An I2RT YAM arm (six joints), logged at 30 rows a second.
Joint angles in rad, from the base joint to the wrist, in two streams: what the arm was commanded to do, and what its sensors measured. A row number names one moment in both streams.
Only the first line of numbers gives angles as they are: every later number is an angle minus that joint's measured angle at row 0.
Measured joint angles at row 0:
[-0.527 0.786 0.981 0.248 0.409 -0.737]
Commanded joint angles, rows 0 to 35:
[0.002 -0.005 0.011 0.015 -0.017 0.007]
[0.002 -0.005 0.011 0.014 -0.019 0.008]
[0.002 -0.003 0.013 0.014 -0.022 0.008]
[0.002 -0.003 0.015 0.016 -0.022 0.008]
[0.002 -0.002 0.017 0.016 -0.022 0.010]
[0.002 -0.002 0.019 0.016 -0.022 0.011]
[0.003 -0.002 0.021 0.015 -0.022 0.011]
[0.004 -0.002 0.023 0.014 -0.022 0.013]
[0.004 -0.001 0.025 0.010 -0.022 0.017]
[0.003 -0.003 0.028 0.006 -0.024 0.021]
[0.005 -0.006 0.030 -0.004 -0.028 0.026]
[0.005 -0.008 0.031 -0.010 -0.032 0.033]
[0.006 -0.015 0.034 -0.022 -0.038 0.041]
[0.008 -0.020 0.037 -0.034 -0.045 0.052]
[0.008 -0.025 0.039 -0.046 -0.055 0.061]
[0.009 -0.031 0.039 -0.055 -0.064 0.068]
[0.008 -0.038 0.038 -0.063 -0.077 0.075]
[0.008 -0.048 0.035 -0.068 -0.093 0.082]
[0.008 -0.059 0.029 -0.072 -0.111 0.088]
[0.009 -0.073 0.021 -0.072 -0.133 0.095]
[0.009 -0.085 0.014 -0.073 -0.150 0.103]
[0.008 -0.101 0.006 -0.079 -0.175 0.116]
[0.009 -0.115 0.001 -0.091 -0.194 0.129]
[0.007 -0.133 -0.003 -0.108 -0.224 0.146]
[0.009 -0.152 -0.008 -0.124 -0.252 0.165]
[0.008 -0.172 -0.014 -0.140 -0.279 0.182]
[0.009 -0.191 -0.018 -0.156 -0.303 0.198]
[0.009 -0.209 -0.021 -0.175 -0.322 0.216]
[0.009 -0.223 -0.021 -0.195 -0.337 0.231]
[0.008 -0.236 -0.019 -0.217 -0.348 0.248]
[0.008 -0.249 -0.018 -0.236 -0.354 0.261]
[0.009 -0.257 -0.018 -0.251 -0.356 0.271]
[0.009 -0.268 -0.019 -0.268 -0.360 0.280]
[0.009 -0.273 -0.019 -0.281 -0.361 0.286]
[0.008 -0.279 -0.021 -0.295 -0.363 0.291]
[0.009 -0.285 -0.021 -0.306 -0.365 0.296]
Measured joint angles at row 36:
[0.008 -0.270 -0.019 -0.243 -0.332 0.244]
